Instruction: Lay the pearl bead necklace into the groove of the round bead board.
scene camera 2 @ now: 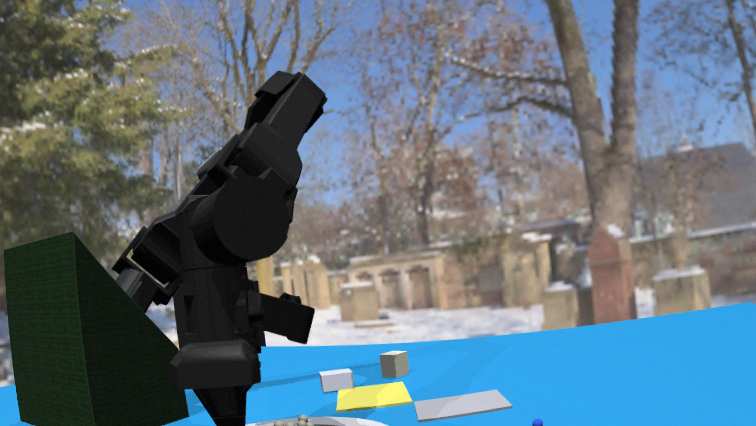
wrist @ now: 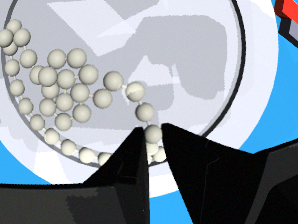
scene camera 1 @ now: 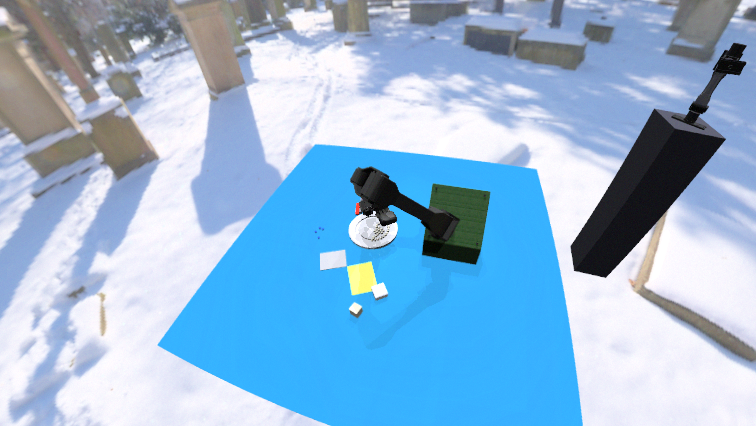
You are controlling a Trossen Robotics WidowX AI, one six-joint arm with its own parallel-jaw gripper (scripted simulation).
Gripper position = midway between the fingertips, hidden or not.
In view: the gripper (wrist: 152,133), a yellow tile (scene camera 1: 361,277) and a round white bead board (wrist: 180,59).
The wrist view does not show the yellow tile: it is out of frame.
